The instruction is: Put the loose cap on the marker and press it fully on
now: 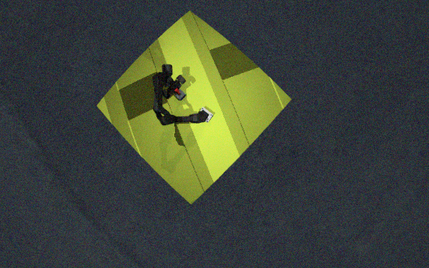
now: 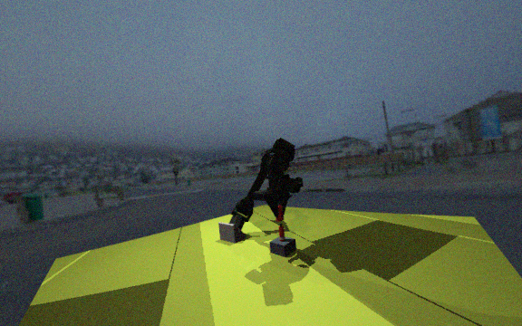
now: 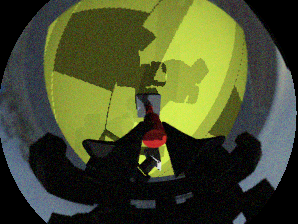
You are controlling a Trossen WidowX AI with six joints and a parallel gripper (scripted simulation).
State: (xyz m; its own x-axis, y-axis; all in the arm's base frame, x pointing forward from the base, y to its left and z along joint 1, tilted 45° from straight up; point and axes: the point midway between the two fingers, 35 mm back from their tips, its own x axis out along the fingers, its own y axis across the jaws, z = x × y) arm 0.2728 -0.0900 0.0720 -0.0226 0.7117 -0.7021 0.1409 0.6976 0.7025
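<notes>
My gripper tip is 11 cm above the dark grey holder block. From my gripper tip the other things lie so: red cap 1 cm above.
</notes>
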